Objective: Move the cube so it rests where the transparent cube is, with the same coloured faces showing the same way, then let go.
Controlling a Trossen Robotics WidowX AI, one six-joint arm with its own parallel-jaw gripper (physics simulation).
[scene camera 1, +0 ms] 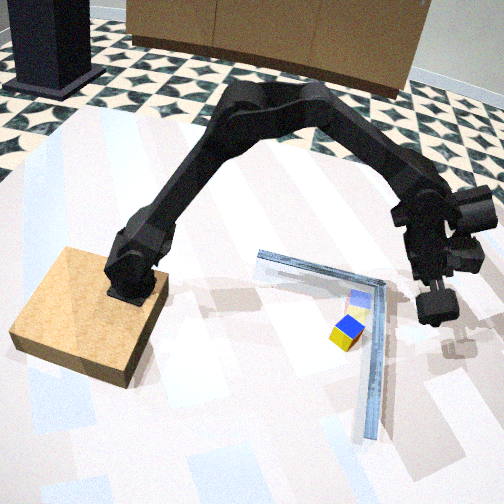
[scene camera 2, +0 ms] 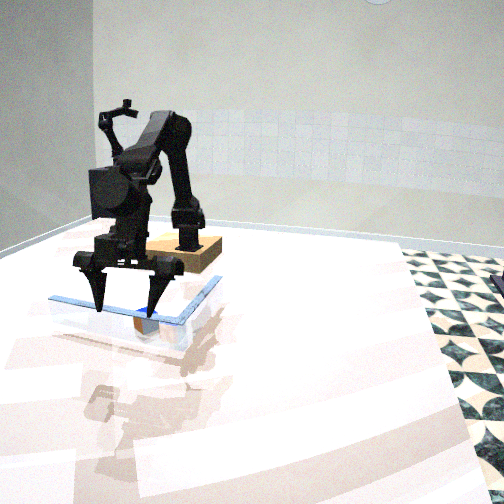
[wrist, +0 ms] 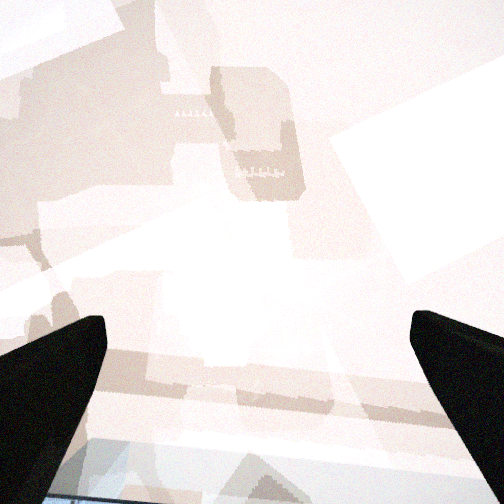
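The cube [scene camera 1: 346, 332] lies on the table inside the corner of the L-shaped grey bracket [scene camera 1: 372, 330], blue face up, yellow face toward the front. The transparent target cube [scene camera 1: 360, 303] sits just behind it, in the bracket's inner corner. My gripper [scene camera 1: 437, 300] hangs open and empty above the table, outside the bracket to the right of the cube. In scene camera 2 the gripper's [scene camera 2: 127, 287] fingers are spread wide, with the cube [scene camera 2: 146, 325] low behind them. The wrist view shows only both fingertips [wrist: 250, 400] and bare table; the cube is out of sight there.
The arm's base stands on a wooden block [scene camera 1: 88, 315] at the left. A dark pillar [scene camera 1: 52, 45] and a wooden cabinet [scene camera 1: 280, 35] stand on the checkered floor beyond the table.
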